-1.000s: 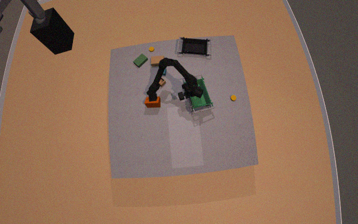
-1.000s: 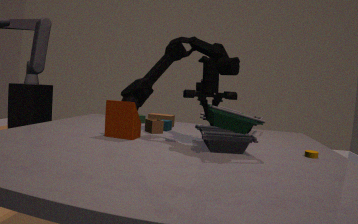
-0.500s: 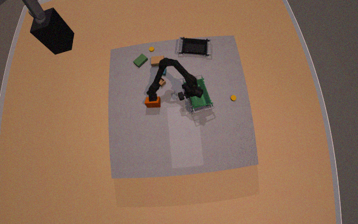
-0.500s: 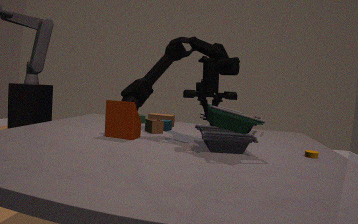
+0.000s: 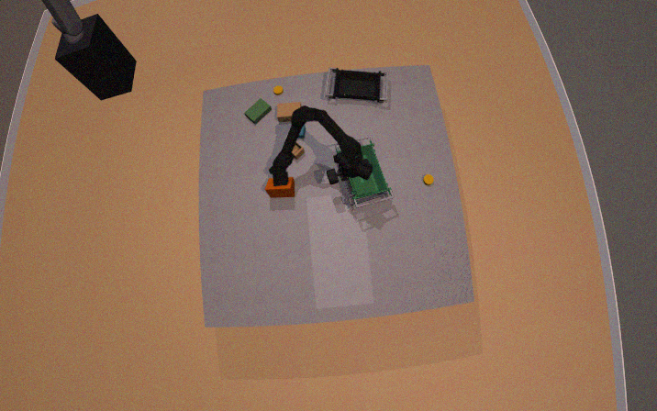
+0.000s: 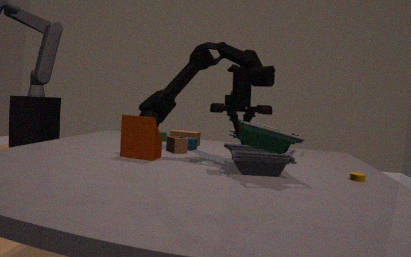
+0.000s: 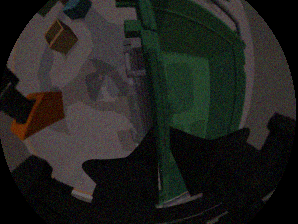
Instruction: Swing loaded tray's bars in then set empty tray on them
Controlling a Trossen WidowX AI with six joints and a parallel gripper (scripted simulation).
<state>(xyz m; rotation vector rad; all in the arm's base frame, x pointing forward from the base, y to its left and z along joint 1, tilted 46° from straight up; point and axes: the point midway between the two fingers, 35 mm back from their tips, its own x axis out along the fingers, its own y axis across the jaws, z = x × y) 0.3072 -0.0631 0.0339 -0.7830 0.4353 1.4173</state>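
Right now my gripper tip is 70 mm short of the green tray, 10 mm to the right of it and 20 mm below it. Also, from my gripper tip: small box: 240 mm behind, 200 mm to the left, 80 mm below; cyan block: 210 mm behind, 300 mm to the left, 80 mm below; tan block: 250 mm behind, 420 mm to the left, 70 mm below.
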